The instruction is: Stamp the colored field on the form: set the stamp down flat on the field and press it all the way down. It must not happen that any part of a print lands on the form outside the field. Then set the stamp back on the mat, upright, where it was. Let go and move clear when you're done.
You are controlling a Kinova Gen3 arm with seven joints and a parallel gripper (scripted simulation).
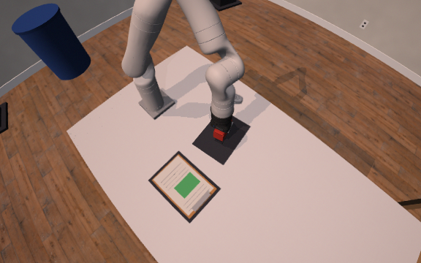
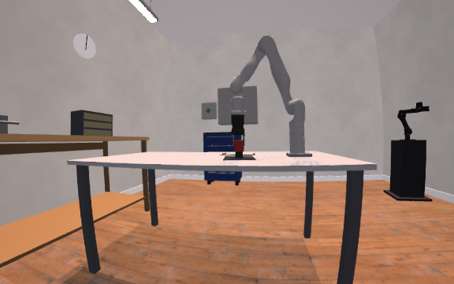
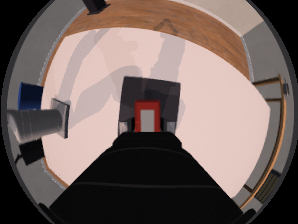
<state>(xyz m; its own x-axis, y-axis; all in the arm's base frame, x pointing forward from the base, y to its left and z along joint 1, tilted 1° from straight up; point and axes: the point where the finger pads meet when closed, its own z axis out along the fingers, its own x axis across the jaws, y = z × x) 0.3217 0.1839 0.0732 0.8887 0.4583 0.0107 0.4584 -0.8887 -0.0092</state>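
My hand is 4 cm above the red stamp. Also, from my hand: dark mat 9 cm below; then form 26 cm to the right, 11 cm ahead, 8 cm below.
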